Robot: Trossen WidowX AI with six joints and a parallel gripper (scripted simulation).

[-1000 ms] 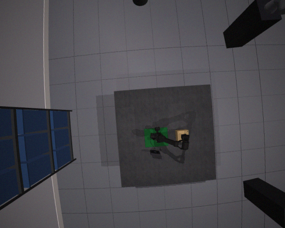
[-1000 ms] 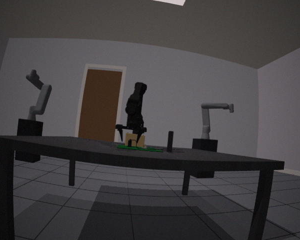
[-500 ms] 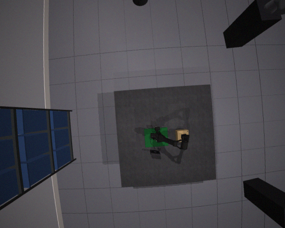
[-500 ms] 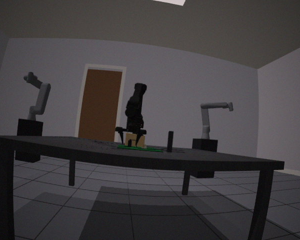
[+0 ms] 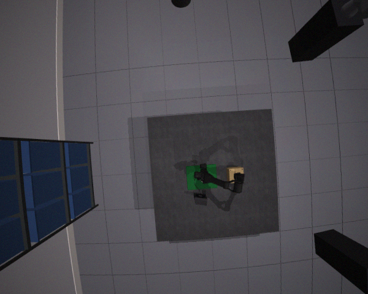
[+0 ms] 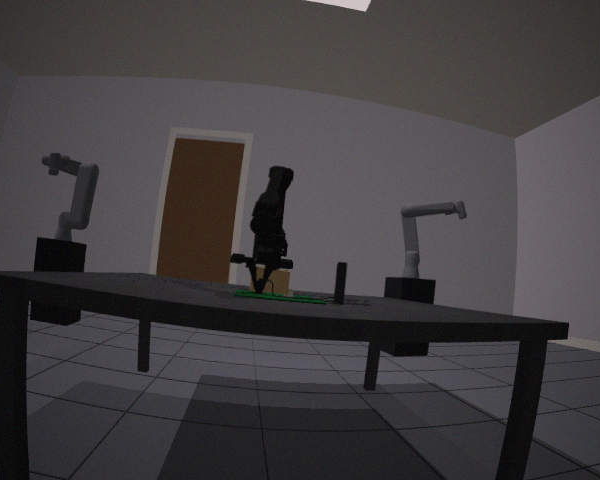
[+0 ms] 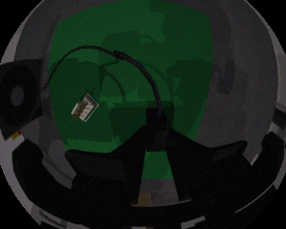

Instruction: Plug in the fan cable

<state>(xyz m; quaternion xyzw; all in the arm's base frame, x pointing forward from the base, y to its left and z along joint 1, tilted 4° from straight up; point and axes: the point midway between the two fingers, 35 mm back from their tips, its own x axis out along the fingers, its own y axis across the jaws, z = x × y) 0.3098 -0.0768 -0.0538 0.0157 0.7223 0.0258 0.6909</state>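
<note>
Now: gripper tip 9 cm to the right of the white fan header, 2 cm short of it and 2 cm above it. Round my gripper tip: green circuit board (5 cm to the left, 3 cm below, 2 cm ahead); then black fan (22 cm to the left, 7 cm ahead, 4 cm above); then black fan plug (1 cm ahead, 1 cm above).
</note>
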